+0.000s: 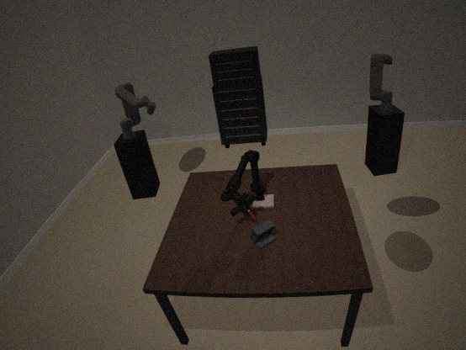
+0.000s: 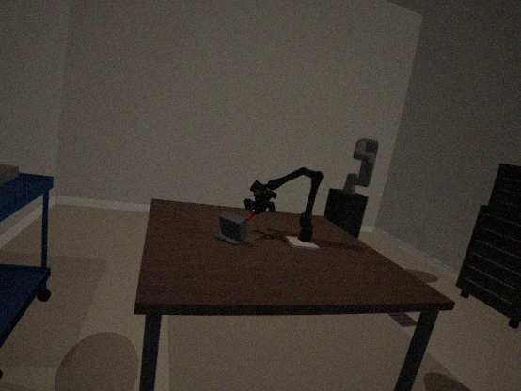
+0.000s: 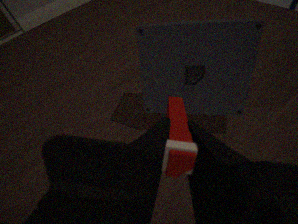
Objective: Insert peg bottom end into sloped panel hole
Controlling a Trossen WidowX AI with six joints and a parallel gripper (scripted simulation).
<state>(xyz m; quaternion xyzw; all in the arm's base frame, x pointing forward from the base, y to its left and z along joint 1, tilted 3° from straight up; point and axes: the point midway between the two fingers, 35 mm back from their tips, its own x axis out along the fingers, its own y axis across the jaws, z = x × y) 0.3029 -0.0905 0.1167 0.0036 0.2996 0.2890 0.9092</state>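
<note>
Now: gripper tip 11 cm short of the grey sloped panel block, 5 cm to the right of it and 5 cm above it. Round my gripper tip: red peg: 1 cm behind, 1 cm to the right, 1 cm above.
</note>
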